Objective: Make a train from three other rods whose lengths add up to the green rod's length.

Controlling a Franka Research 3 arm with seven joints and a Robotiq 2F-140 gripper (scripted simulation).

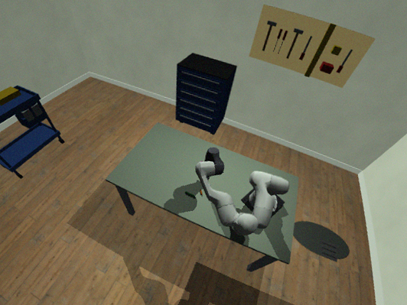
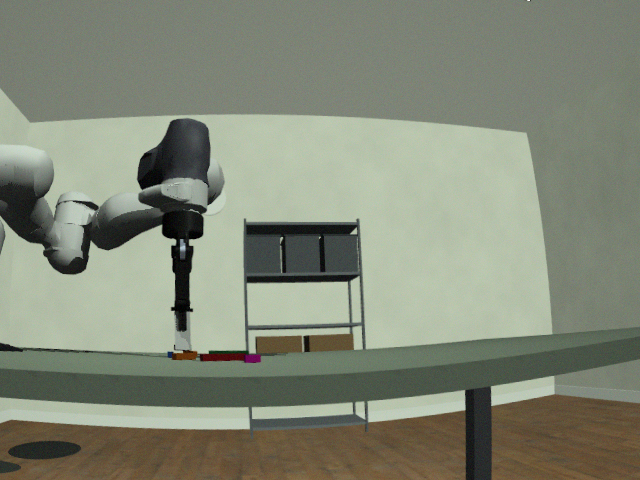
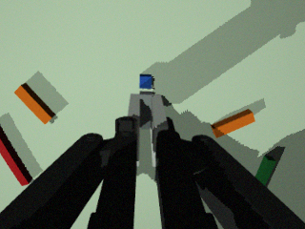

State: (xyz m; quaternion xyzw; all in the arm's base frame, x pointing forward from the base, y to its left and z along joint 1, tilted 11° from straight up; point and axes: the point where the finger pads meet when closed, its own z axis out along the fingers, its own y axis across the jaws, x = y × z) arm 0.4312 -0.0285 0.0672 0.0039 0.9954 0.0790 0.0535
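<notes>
The grey rod is 30 mm below my hand. Also, from my hand: green rod (90 mm ahead, 130 mm to the left, 40 mm below); red rod (60 mm ahead, 140 mm to the right, 40 mm below); blue rod (20 mm behind, 40 mm below).
</notes>
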